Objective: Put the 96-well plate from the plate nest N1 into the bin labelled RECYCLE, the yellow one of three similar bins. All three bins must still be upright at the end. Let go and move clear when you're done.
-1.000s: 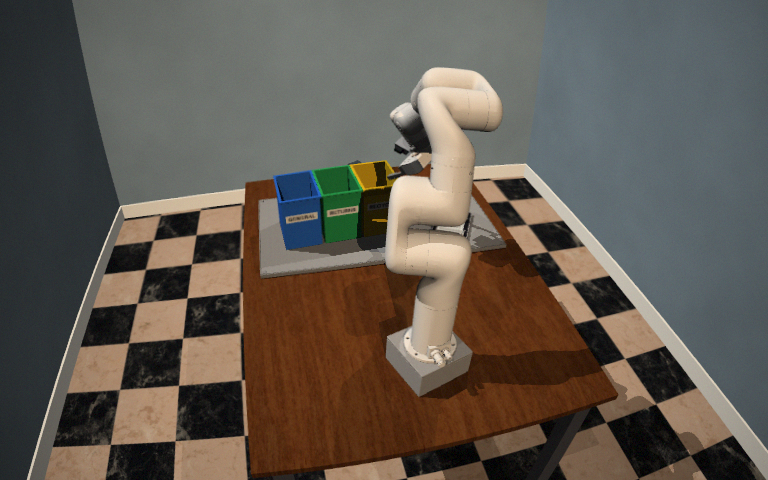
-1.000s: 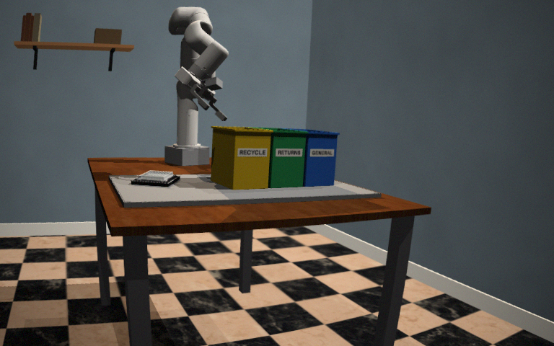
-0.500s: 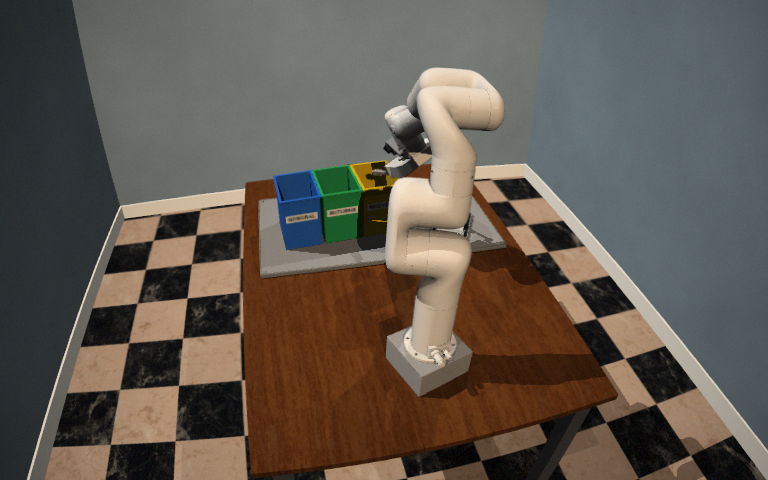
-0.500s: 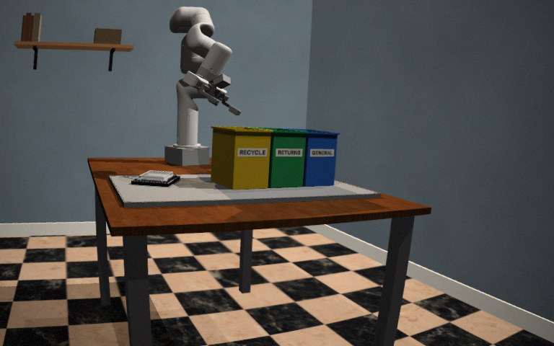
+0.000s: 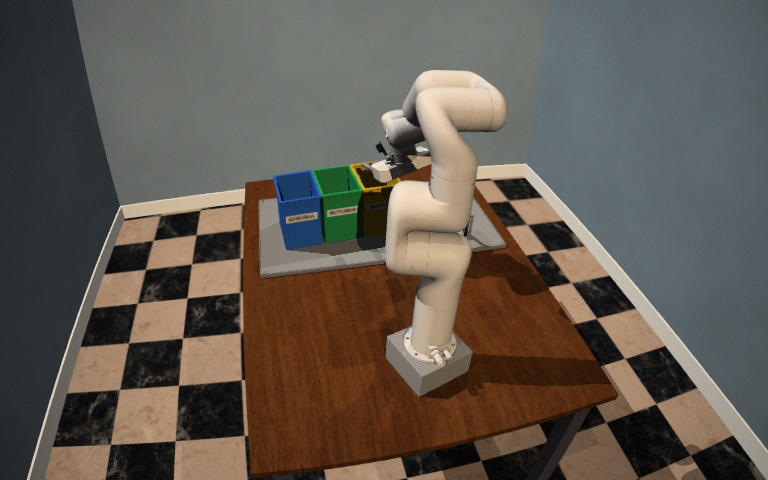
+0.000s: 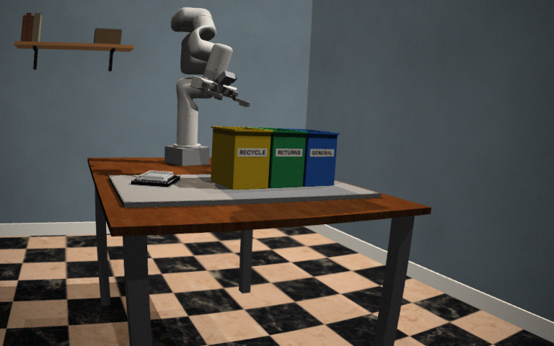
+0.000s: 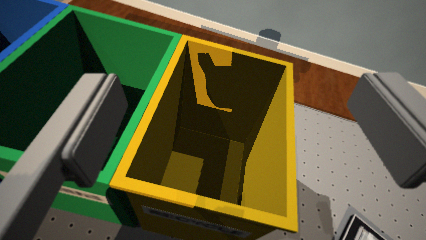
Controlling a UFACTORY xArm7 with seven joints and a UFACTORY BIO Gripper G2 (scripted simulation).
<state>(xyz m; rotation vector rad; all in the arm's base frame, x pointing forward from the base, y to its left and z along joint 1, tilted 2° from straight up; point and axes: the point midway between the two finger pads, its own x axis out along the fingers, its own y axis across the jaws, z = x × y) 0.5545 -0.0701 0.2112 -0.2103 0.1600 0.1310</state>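
The 96-well plate is 25 cm below my hand, 24 cm to the right of it and 2 cm behind it. From my hand the other things lie so: blue general bin: 26 cm to the left, 18 cm below, 9 cm ahead; yellow recycle bin: 18 cm below, 8 cm ahead; green returns bin: 18 cm below, 13 cm to the left, 9 cm ahead.
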